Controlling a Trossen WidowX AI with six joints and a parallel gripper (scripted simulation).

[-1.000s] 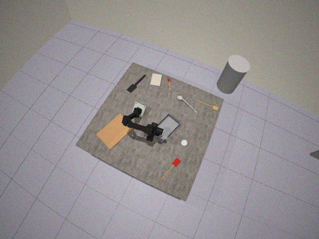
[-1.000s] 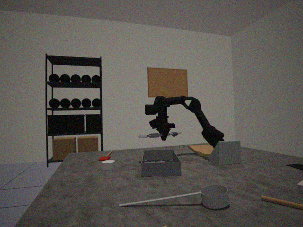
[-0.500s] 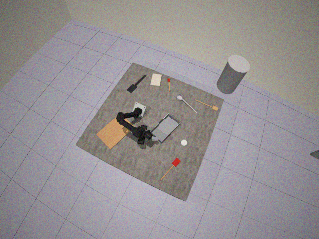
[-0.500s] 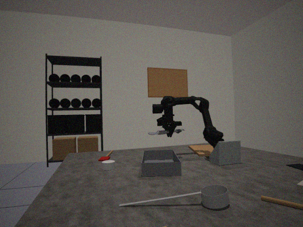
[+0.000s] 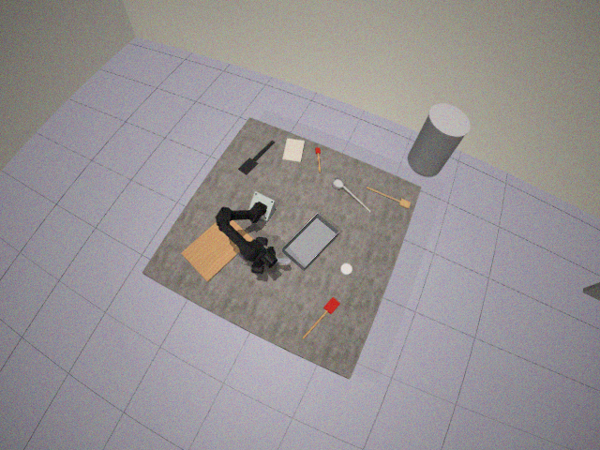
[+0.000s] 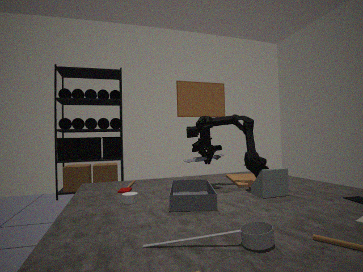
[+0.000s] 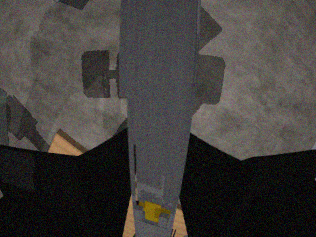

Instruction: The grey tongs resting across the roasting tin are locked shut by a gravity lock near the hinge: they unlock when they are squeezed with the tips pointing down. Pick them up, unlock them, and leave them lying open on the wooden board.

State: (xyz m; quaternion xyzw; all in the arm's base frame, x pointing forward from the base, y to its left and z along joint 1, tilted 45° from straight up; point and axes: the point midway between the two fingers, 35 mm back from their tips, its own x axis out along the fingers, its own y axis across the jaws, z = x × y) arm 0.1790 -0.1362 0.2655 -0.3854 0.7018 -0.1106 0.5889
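Right now the wooden board is 280 mm behind my gripper tip, 110 mm below it and 40 mm to the right of it. Round my gripper tip: yellow lock piece: 40 mm above, 20 mm behind, 10 mm to the right; then roasting tin: 270 mm to the left, 170 mm ahead, 90 mm below; then red spatula: 430 mm ahead, 110 mm below, 70 mm to the right.
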